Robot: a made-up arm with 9 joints. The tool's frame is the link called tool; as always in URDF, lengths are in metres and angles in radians.
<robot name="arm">
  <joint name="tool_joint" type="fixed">
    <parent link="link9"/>
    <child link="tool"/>
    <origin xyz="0.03 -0.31 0.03" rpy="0 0 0"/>
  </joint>
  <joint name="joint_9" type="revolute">
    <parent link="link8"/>
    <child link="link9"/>
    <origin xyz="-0.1 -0.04 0.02" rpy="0 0 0"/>
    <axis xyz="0 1 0"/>
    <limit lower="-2.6" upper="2.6" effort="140" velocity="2.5"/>
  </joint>
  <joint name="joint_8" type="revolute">
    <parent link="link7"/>
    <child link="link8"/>
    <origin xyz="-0.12 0.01 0.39" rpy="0 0 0"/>
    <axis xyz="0 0 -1"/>
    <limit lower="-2.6" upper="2.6" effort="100" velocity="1.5"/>
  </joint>
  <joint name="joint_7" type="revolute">
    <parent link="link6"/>
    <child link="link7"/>
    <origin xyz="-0.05 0.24 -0.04" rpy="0 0 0"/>
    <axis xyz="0 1 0"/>
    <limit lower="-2.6" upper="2.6" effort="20" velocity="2.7"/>
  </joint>
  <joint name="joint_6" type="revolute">
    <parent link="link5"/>
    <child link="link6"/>
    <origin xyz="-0.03 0.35 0.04" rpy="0 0 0"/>
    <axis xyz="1 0 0"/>
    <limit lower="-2.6" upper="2.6" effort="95" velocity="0.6"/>
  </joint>
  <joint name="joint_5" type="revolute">
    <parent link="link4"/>
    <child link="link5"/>
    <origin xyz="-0.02 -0.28 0.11" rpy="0 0 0"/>
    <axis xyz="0 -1 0"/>
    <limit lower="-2.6" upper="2.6" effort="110" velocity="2.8"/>
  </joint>
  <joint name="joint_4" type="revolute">
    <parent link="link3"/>
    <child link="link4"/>
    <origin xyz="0.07 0.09 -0.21" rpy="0 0 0"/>
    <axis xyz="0 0 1"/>
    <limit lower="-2.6" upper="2.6" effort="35" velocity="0.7"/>
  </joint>
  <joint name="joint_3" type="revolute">
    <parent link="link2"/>
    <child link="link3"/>
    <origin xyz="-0.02 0.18 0.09" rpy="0 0 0"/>
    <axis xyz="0 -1 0"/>
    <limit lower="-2.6" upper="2.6" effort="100" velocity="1.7"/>
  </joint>
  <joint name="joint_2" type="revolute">
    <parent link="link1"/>
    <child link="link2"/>
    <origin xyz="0.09 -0.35 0.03" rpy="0 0 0"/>
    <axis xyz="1 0 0"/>
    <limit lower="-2.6" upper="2.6" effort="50" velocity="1.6"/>
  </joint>
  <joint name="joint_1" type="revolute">
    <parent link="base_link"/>
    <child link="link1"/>
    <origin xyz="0 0 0.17" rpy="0 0 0"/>
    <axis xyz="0 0 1"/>
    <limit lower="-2.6" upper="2.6" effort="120" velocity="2"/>
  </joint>
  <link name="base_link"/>
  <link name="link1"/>
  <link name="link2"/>
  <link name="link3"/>
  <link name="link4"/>
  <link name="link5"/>
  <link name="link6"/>
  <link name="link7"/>
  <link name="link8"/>
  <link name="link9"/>
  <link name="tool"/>
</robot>
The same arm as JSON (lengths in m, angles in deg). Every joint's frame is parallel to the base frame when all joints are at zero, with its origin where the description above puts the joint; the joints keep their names.
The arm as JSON. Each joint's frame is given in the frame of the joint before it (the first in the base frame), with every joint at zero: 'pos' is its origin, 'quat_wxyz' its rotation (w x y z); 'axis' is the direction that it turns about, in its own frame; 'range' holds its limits. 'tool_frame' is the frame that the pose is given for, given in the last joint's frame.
{"length_unit": "m", "angle_unit": "deg", "joints": [{"joint": "joint_1", "pos": [0.0, 0.0, 0.17], "quat_wxyz": [1.0, 0.0, 0.0, 0.0], "axis": "+z", "range": [-148.97, 148.97]}, {"joint": "joint_2", "pos": [0.09, -0.35, 0.03], "quat_wxyz": [1.0, 0.0, 0.0, 0.0], "axis": "+x", "range": [-148.97, 148.97]}, {"joint": "joint_3", "pos": [-0.02, 0.18, 0.09], "quat_wxyz": [1.0, 0.0, 0.0, 0.0], "axis": "-y", "range": [-148.97, 148.97]}, {"joint": "joint_4", "pos": [0.07, 0.09, -0.21], "quat_wxyz": [1.0, 0.0, 0.0, 0.0], "axis": "+z", "range": [-148.97, 148.97]}, {"joint": "joint_5", "pos": [-0.02, -0.28, 0.11], "quat_wxyz": [1.0, 0.0, 0.0, 0.0], "axis": "-y", "range": [-148.97, 148.97]}, {"joint": "joint_6", "pos": [-0.03, 0.35, 0.04], "quat_wxyz": [1.0, 0.0, 0.0, 0.0], "axis": "+x", "range": [-148.97, 148.97]}, {"joint": "joint_7", "pos": [-0.05, 0.24, -0.04], "quat_wxyz": [1.0, 0.0, 0.0, 0.0], "axis": "+y", "range": [-148.97, 148.97]}, {"joint": "joint_8", "pos": [-0.12, 0.01, 0.39], "quat_wxyz": [1.0, 0.0, 0.0, 0.0], "axis": "-z", "range": [-148.97, 148.97]}, {"joint": "joint_9", "pos": [-0.1, -0.04, 0.02], "quat_wxyz": [1.0, 0.0, 0.0, 0.0], "axis": "+y", "range": [-148.97, 148.97]}], "tool_frame": {"pos": [0.03, -0.31, 0.03], "quat_wxyz": [1.0, 0.0, 0.0, 0.0]}}
